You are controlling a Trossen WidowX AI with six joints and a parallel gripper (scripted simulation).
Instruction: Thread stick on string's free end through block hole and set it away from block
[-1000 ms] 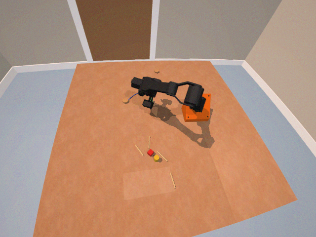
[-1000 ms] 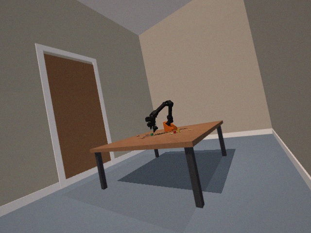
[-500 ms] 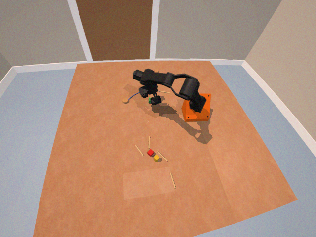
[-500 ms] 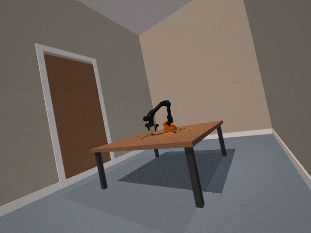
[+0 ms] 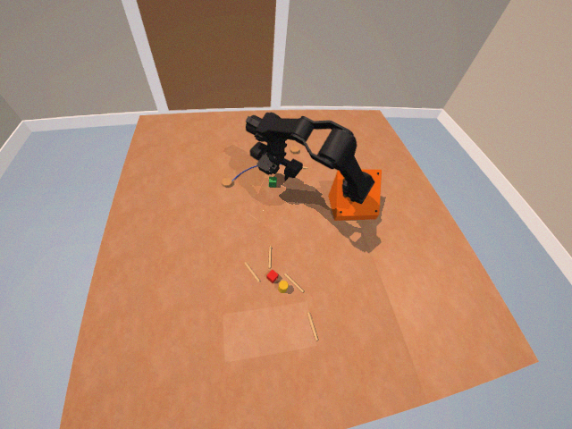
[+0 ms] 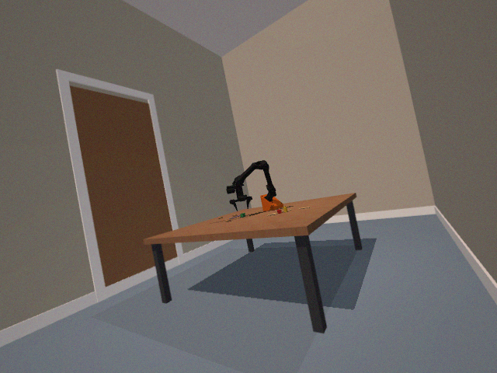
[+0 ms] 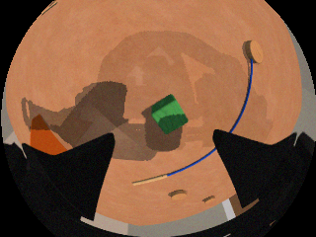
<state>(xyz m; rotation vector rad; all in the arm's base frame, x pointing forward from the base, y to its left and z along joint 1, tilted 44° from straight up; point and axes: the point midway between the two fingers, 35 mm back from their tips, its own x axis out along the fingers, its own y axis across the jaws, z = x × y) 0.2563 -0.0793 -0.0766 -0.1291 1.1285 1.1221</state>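
My gripper tip is now 40 mm above the green block and 10 mm short of it. Round my gripper tip: round wooden button: 180 mm ahead, 50 mm below, 20 mm to the right; thin wooden stick: 100 mm to the right, 100 mm behind, 50 mm below; red cube: 370 mm to the left, 50 mm ahead, 40 mm below.
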